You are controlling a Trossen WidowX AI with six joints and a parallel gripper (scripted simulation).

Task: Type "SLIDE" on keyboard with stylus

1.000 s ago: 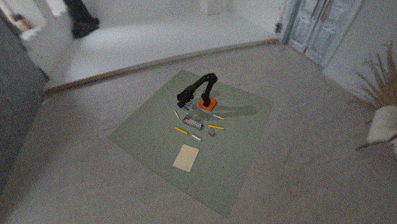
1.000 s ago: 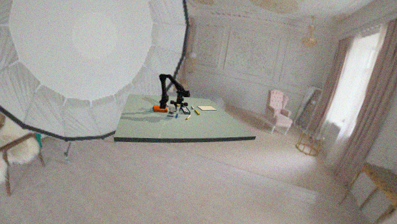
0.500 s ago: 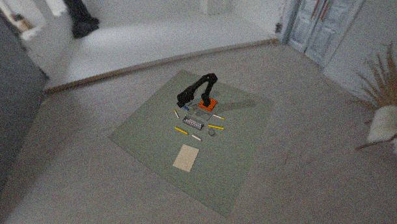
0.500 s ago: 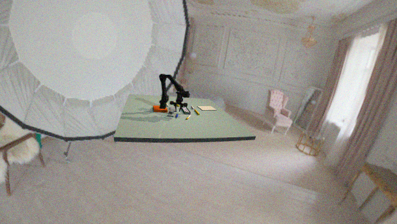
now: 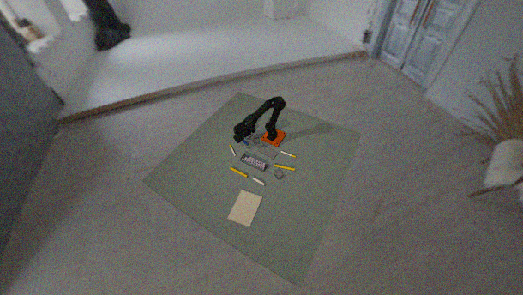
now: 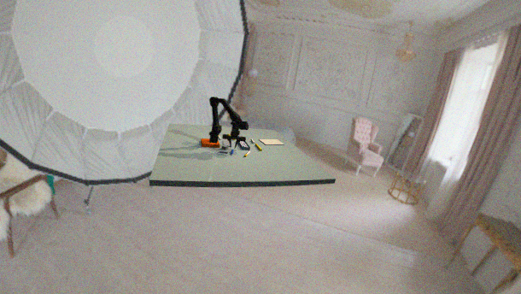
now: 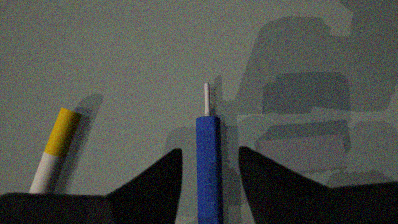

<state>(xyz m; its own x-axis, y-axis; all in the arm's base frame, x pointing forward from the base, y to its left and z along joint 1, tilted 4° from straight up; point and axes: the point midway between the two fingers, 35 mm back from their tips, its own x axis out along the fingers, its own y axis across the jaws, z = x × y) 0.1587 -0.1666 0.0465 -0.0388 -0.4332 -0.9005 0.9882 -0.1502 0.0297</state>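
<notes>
My gripper tip is 10 mm to the left of the blue stylus and 40 mm above it. From my gripper tip the other things lie so: whitish cylinder 230 mm ahead, 350 mm to the left, 40 mm below; then grey block 100 mm ahead, 430 mm to the left, 30 mm below; then grey flat plate 30 mm behind, 240 mm to the left, 40 mm below.
</notes>
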